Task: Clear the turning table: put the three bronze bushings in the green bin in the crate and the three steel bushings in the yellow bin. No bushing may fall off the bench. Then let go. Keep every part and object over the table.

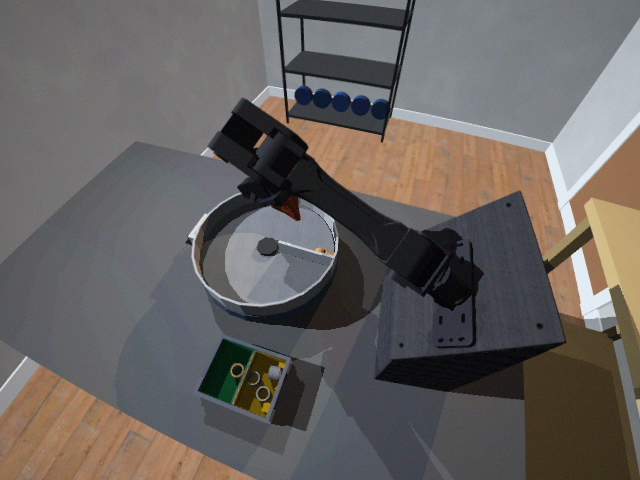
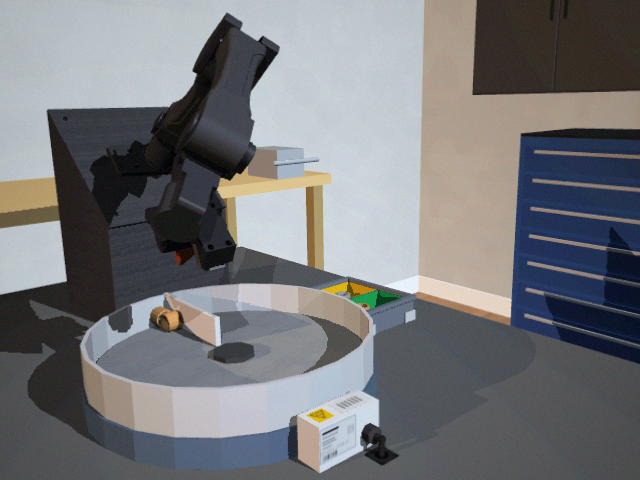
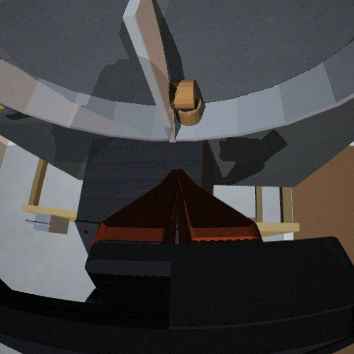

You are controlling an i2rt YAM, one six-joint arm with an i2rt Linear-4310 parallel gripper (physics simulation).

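Where they show: gripper, fingertip midpoint: (image 1: 298, 220) (image 2: 179, 262) (image 3: 176, 177); arm's base at its link origin: (image 1: 454, 291) (image 2: 156, 161).
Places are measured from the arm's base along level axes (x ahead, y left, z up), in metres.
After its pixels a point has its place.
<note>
Two bronze bushings (image 1: 324, 251) {x 0.287, y -0.157, z -0.225 m} (image 2: 168, 319) {x 0.311, y -0.162, z -0.228 m} (image 3: 185, 93) {x 0.312, y -0.155, z -0.227 m} lie together in the turning table (image 1: 258, 309) {x 0.393, y 0.063, z -0.224 m} (image 2: 222, 408) {x 0.626, y -0.266, z -0.228 m} (image 3: 250, 121) {x 0.276, y -0.225, z -0.215 m}, beside the straight divider (image 1: 305, 251) {x 0.334, y -0.130, z -0.209 m} (image 2: 199, 321) {x 0.368, y -0.139, z -0.222 m} (image 3: 148, 62) {x 0.377, y -0.137, z -0.204 m} and close to the rim wall. A third bronze bushing (image 1: 232, 372) {x 0.404, y 0.216, z -0.279 m} is in the green bin (image 1: 217, 369) {x 0.450, y 0.220, z -0.300 m}. Two steel bushings (image 1: 260, 379) {x 0.333, y 0.208, z -0.281 m} (image 1: 256, 393) {x 0.328, y 0.240, z -0.274 m} lie flat and one steel bushing (image 1: 275, 372) {x 0.303, y 0.183, z -0.268 m} lies on its side in the yellow bin (image 1: 250, 404) {x 0.337, y 0.265, z -0.300 m}. My gripper (image 1: 297, 218) {x 0.362, y -0.163, z -0.120 m} (image 2: 179, 262) {x 0.362, y -0.163, z -0.120 m} (image 3: 176, 177) {x 0.362, y -0.163, z -0.120 m} is shut and empty, above the turning table, apart from the bushings.
The crate (image 1: 233, 406) {x 0.362, y 0.283, z -0.255 m} (image 2: 387, 318) {x 0.460, y 0.210, z -0.284 m} stands near the bench edge. A dark hub (image 1: 267, 246) {x 0.458, y -0.134, z -0.244 m} (image 2: 231, 352) {x 0.465, y -0.144, z -0.244 m} is at the turning table's centre. A white labelled box (image 2: 338, 431) {x 0.712, y -0.161, z -0.264 m} stands against its outside. The dark arm pedestal (image 1: 509, 289) {x -0.061, y 0.012, z 0.068 m} (image 2: 85, 217) {x 0.025, y -0.169, z -0.093 m} stands on the bench.
</note>
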